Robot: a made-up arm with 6 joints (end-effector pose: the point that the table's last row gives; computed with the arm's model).
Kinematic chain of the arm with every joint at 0, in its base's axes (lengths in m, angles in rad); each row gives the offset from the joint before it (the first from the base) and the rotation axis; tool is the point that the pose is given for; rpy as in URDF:
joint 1: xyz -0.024 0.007 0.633 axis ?
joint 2: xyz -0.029 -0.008 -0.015 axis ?
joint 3: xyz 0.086 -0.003 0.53 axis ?
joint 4: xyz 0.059 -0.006 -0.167 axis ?
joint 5: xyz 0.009 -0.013 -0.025 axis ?
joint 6: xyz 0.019 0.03 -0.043 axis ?
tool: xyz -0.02 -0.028 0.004 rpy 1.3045 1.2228 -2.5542
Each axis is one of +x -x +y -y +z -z.
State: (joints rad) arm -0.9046 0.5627 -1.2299 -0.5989 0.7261 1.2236
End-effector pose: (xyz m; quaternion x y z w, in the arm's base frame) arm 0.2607 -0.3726 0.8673 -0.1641 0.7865 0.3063 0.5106
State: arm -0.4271 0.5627 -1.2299 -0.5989 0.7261 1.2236
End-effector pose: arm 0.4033 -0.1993 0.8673 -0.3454 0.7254 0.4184 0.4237
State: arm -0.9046 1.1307 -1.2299 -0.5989 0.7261 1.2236
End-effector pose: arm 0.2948 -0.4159 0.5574 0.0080 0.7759 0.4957 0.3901
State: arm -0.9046 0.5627 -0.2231 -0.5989 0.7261 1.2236
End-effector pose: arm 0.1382 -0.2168 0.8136 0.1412 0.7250 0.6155 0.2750
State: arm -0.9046 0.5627 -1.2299 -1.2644 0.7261 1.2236
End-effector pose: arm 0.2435 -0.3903 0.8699 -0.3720 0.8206 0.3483 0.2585
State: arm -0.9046 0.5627 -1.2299 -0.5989 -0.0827 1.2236
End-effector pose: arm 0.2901 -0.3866 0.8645 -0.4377 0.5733 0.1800 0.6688
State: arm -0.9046 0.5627 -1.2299 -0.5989 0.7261 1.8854
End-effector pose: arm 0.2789 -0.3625 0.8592 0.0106 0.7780 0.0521 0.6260
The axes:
joint 1: +z
joint 2: +y
joint 3: +y
joint 4: -z
joint 5: +y
joint 6: -z

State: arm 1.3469 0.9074 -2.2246 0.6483 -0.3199 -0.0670
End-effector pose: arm 0.1662 0.6614 0.8862 -0.7211 -0.3440 0.4326 0.4177
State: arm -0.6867 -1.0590 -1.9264 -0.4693 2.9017 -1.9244
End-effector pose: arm -0.3797 0.2560 1.1186 0.6494 -0.1400 -0.7253 0.1808
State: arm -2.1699 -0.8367 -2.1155 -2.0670 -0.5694 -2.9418
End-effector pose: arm 0.1745 0.2572 1.2327 -0.7113 0.3773 -0.5183 0.2882
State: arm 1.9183 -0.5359 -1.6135 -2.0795 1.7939 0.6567
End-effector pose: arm 0.0572 -0.0905 1.2653 -0.9461 0.1778 -0.0656 0.2627
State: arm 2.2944 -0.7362 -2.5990 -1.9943 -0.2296 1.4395
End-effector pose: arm 0.2534 -0.2701 1.2917 -0.2847 -0.6571 -0.2022 0.6680
